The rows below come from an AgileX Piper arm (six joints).
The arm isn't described. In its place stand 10 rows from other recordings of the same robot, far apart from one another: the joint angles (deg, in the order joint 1, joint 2, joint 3, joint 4, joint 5, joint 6), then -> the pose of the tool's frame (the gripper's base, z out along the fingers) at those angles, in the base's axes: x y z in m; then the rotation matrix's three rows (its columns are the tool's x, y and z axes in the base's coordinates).
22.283 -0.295 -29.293 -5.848 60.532 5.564 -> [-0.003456, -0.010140, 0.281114], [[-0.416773, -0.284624, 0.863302], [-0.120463, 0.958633, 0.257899], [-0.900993, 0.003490, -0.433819]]
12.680 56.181 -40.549 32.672 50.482 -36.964 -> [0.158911, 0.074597, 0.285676], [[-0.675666, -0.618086, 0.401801], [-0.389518, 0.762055, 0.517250], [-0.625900, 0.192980, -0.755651]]
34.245 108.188 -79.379 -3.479 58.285 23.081 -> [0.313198, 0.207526, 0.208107], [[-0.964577, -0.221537, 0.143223], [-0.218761, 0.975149, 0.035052], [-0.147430, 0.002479, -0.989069]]
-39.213 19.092 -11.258 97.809 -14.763 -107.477 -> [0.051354, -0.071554, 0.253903], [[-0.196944, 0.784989, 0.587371], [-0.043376, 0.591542, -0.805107], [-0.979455, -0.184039, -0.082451]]
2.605 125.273 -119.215 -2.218 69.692 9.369 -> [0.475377, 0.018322, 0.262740], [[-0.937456, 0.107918, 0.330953], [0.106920, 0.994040, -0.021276], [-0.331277, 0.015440, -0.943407]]
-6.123 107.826 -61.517 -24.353 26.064 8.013 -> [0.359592, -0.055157, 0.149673], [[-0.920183, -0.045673, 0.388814], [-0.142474, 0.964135, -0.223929], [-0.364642, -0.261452, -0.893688]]
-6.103 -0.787 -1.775 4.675 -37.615 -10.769 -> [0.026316, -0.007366, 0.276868], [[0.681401, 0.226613, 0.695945], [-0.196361, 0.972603, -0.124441], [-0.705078, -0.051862, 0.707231]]
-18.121 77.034 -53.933 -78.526 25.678 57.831 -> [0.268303, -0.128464, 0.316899], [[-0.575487, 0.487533, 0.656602], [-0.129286, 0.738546, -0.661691], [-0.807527, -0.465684, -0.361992]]
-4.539 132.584 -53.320 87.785 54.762 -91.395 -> [0.325021, 0.048701, 0.018086], [[-0.956792, -0.219895, 0.190252], [0.023117, 0.594698, 0.803616], [-0.289854, 0.773292, -0.563919]]
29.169 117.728 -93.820 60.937 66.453 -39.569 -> [0.340955, 0.273820, 0.244413], [[-0.764041, -0.617604, -0.186566], [-0.472569, 0.338862, 0.813542], [-0.439227, 0.709745, -0.550765]]
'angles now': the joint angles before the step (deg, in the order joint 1, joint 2, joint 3, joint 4, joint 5, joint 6). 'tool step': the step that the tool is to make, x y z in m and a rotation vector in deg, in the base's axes. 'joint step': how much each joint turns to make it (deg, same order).
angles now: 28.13 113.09 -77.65 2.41 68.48 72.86
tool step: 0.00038 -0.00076 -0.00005 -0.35 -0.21 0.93
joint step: 0.00 0.00 0.00 -0.59 0.00 -0.64
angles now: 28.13 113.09 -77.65 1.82 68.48 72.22
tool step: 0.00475 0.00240 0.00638 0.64 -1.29 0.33
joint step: 0.00 0.00 -1.68 -0.10 0.25 -0.27
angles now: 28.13 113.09 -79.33 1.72 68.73 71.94
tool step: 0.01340 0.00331 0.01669 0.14 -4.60 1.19
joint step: 0.00 0.00 -4.25 -2.30 0.13 -0.15
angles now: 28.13 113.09 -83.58 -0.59 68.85 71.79
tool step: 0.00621 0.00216 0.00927 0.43 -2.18 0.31
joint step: 0.00 0.00 -2.25 -0.71 0.13 -0.03
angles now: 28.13 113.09 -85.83 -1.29 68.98 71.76
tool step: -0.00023 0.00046 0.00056 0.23 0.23 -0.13
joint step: 0.00 0.00 -0.13 0.34 0.23 0.00
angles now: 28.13 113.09 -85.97 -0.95 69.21 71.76
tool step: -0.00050 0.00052 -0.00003 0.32 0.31 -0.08
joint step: 0.00 0.00 0.00 0.46 0.12 -0.09
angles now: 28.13 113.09 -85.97 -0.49 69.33 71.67
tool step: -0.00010 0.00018 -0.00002 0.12 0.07 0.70
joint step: 0.00 0.00 0.00 0.13 0.00 -0.75
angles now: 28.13 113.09 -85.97 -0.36 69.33 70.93
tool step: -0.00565 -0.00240 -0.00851 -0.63 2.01 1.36
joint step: 0.00 0.00 2.07 0.36 -0.01 -1.50
